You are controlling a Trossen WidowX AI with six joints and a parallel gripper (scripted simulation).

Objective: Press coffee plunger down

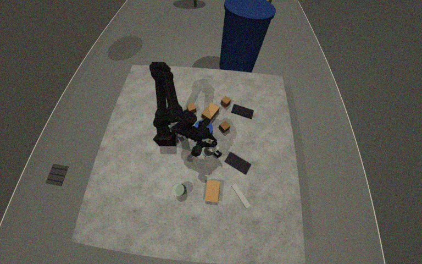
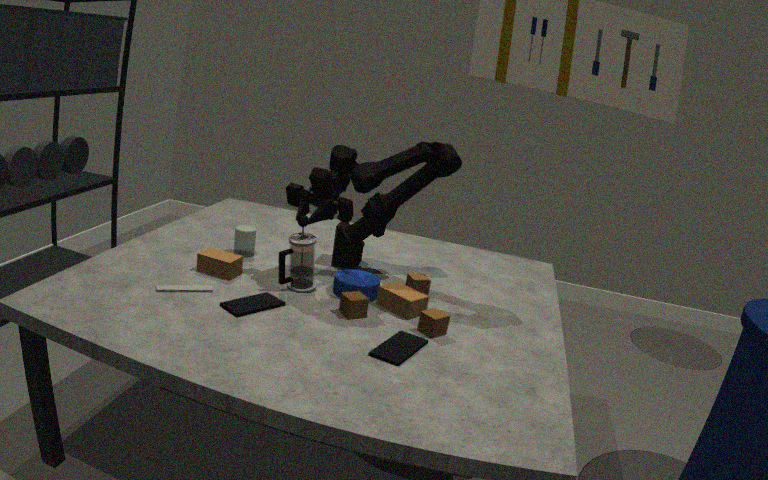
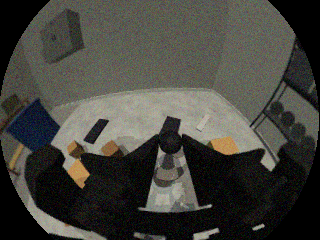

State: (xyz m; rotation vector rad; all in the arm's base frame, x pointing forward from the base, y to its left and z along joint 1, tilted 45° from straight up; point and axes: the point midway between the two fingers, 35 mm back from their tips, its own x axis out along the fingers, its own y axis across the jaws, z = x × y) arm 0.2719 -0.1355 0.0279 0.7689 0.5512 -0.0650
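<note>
Now: gripper tip 9 cm above the coffee press and 1 cm past it. The rest, counted from my gripper tip: blue disc (16 cm below, 15 cm to the left, 7 cm behind); then pale cup (22 cm to the right, 19 cm behind, 15 cm below); then white strip (26 cm to the right, 18 cm below, 15 cm ahead).
</note>
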